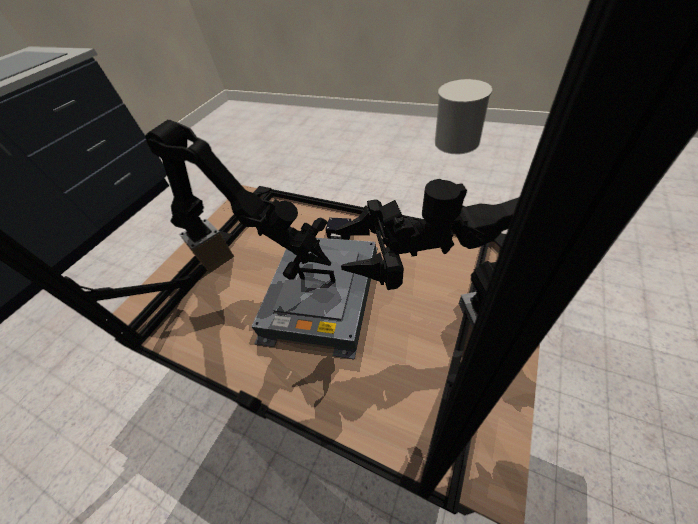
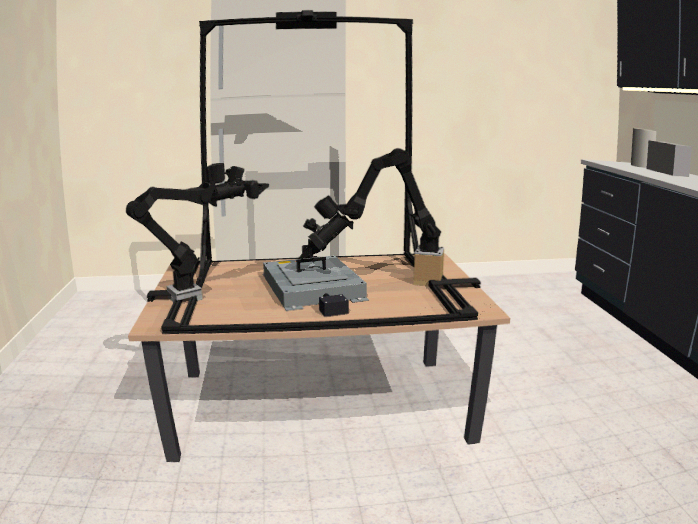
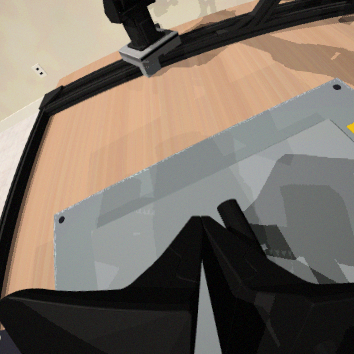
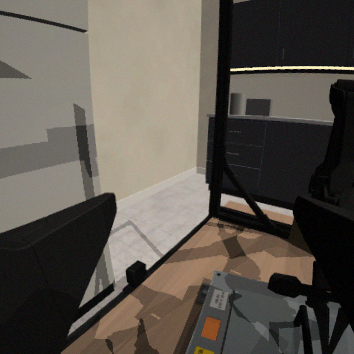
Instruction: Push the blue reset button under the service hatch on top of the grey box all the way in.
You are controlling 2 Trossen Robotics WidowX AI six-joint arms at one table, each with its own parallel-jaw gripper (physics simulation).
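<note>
The grey box (image 1: 304, 337) (image 2: 324, 294) (image 3: 75, 260) (image 4: 240, 290) stands on the table. Its service hatch (image 1: 290, 305) (image 2: 332, 274) lies flat on top, with a black handle (image 1: 316, 271) (image 2: 311, 260) (image 3: 241, 225) standing up from it. The blue reset button does not show. My left gripper (image 1: 329, 262) (image 2: 304, 256) (image 3: 199, 223) is shut and empty, pointing down close above the hatch, beside the handle; whether the tips touch is unclear. My right gripper (image 1: 342, 249) (image 2: 267, 186) (image 4: 206, 203) is open and empty, held high above the table.
A small black box (image 1: 339, 224) (image 2: 333, 305) stands on the table close to the grey box. An orange label (image 1: 303, 325) (image 4: 211, 329) and a yellow label (image 1: 327, 327) are on the grey box's top edge. A black frame (image 2: 409, 101) rises over the table.
</note>
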